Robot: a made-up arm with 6 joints. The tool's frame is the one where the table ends. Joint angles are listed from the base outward.
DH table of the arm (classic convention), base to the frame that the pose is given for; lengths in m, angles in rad. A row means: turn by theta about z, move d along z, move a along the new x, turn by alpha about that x. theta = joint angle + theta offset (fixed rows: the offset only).
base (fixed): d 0.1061; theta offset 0; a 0; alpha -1.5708
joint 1: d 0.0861; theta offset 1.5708; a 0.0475; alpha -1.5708
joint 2: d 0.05; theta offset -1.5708; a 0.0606; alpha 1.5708
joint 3: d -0.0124; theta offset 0; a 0.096; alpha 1.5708
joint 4: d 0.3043; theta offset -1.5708; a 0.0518; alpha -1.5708
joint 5: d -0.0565; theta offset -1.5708; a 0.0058; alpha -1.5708
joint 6: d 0; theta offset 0.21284; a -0.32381; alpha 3.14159
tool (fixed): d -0.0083; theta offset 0.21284; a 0; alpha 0
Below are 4 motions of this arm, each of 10 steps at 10 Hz.
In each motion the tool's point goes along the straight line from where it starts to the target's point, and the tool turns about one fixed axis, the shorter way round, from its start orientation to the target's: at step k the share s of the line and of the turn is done. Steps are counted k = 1, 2, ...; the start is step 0. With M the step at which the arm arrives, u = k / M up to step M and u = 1 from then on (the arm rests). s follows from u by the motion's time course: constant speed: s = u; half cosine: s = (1 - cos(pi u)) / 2; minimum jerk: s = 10 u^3 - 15 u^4 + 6 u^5.
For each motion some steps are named. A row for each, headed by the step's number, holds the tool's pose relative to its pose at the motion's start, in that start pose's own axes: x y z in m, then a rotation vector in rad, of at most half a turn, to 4 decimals.
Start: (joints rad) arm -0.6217 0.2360 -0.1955 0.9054 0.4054 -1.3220
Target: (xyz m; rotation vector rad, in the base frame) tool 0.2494 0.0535 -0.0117 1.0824 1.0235 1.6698
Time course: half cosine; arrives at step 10
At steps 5, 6, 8, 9, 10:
5: 0.0691 0.0050 -0.0082 0.7944 0.2818 -0.0346
6: 0.0905 0.0065 -0.0107 1.0399 0.3688 -0.0453
8: 0.1251 0.0090 -0.0148 1.4372 0.5097 -0.0626
9: 0.1349 0.0097 -0.0160 1.5500 0.5498 -0.0676
10: 0.1383 0.0100 -0.0164 1.5889 0.5635 -0.0693

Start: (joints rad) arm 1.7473 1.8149 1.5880 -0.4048 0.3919 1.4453
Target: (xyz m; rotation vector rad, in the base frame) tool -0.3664 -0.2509 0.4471 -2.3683 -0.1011 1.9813
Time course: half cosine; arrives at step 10
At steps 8, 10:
8: 0.0709 0.0669 -0.0541 -0.8736 0.5720 -0.0399
10: 0.0784 0.0740 -0.0598 -0.9658 0.6324 -0.0441

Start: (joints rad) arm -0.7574 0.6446 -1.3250 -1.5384 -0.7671 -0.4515
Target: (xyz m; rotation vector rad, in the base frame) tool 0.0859 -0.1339 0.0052 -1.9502 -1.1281 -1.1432
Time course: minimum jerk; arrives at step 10
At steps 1, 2, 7, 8, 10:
1: 0.0026 0.0017 0.0004 0.0005 -0.0052 -0.0087
2: 0.0179 0.0117 0.0028 0.0036 -0.0355 -0.0589
7: 0.2587 0.1697 0.0408 0.0523 -0.5132 -0.8508
8: 0.2912 0.1910 0.0460 0.0589 -0.5776 -0.9577
10: 0.3091 0.2028 0.0488 0.0625 -0.6132 -1.0166

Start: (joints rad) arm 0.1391 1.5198 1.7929 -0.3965 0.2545 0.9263
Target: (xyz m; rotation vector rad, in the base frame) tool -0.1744 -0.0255 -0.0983 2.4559 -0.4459 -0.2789
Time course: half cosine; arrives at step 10
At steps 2, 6, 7, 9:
2: 0.0156 -0.0146 -0.0088 -0.1456 0.1082 0.0317
6: 0.1071 -0.0997 -0.0606 -0.9983 0.7418 0.2172
7: 0.1299 -0.1210 -0.0735 -1.2108 0.8997 0.2635
9: 0.1596 -0.1487 -0.0904 -1.4879 1.1056 0.3238

